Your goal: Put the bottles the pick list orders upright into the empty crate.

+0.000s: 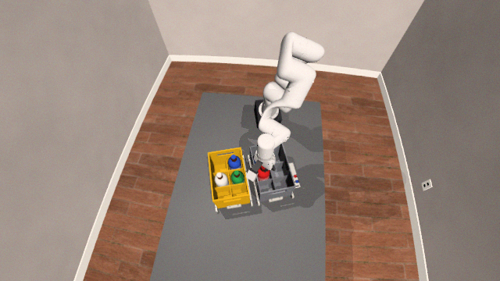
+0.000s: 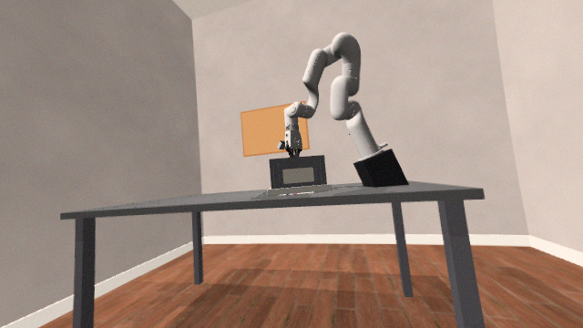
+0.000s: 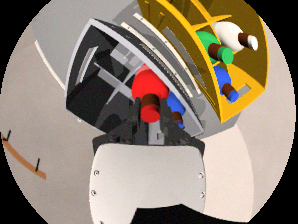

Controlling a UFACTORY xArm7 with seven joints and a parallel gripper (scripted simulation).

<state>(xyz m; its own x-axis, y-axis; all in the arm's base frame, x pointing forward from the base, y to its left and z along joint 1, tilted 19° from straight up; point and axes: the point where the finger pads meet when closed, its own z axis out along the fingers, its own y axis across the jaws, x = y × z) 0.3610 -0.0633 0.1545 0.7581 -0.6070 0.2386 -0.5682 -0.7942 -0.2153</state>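
Right now my hand is 7 cm above the red-label bottle. Round my hand: grey crate 1 cm behind, 4 cm to the left, 10 cm below; yellow crate 2 cm ahead, 19 cm to the right, 10 cm below; green bottle 2 cm ahead, 14 cm to the right, 10 cm below.
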